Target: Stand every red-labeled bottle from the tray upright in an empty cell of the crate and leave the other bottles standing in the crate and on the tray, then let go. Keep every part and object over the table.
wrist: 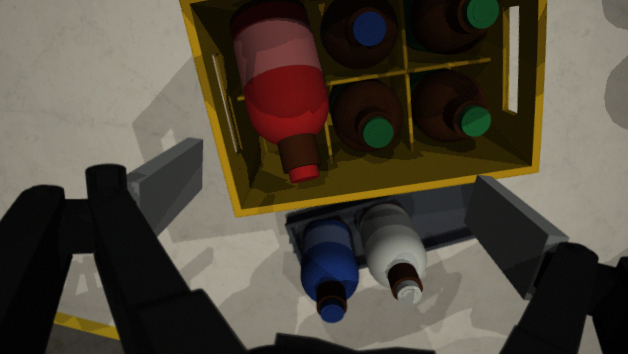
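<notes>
A red bottle (286, 100) with a pink band and a red cap lies on its side across the cells at the left end of the yellow crate (390, 192), its cap toward the near wall. Brown bottles with a blue cap (369, 29) and green caps (377, 132) (475, 121) (482, 12) stand in the other cells. A blue bottle (330, 260) and a white bottle (395, 245) stand on the dark tray (442, 215) in front of the crate. My gripper (337, 181) is wide open and empty, its fingers on either side of the view, over the crate's near edge and the tray.
The crate's divider walls (407, 100) separate the cells, and its left and right end walls have handle slots. The light table top (100, 75) spreads around the crate and tray. A yellow line (87, 325) shows beyond the table's edge at the lower left. Part of the crate runs out of view at the top.
</notes>
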